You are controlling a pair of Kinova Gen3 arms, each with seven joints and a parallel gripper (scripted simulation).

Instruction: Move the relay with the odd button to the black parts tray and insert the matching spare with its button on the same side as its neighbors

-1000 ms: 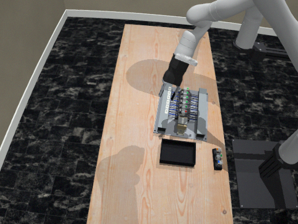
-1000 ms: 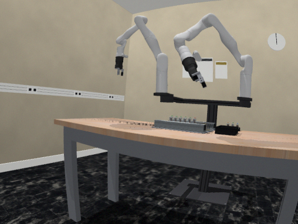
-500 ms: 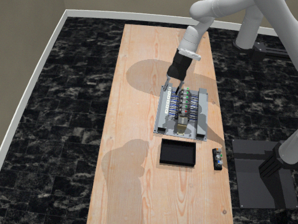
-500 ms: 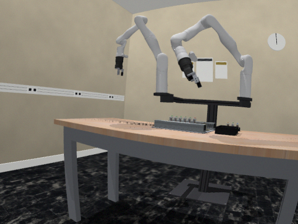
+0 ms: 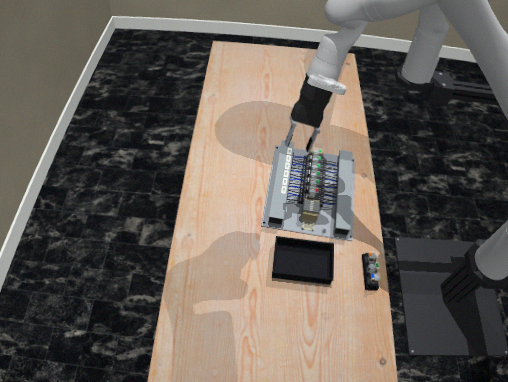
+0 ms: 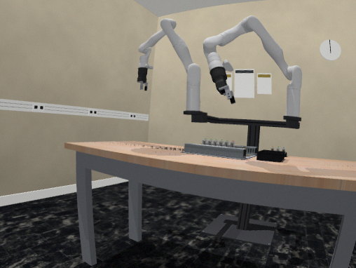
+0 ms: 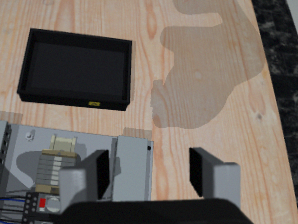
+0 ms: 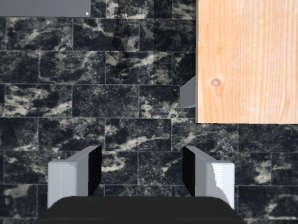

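Note:
Now: left hand 80 mm past the relay panel, 40 mm to the left of it and 240 mm above it. Also, from my left hand: spare rack 210 mm behind, 240 mm to the left, 260 mm below; black parts tray 20 mm behind, 210 mm to the left, 250 mm below.

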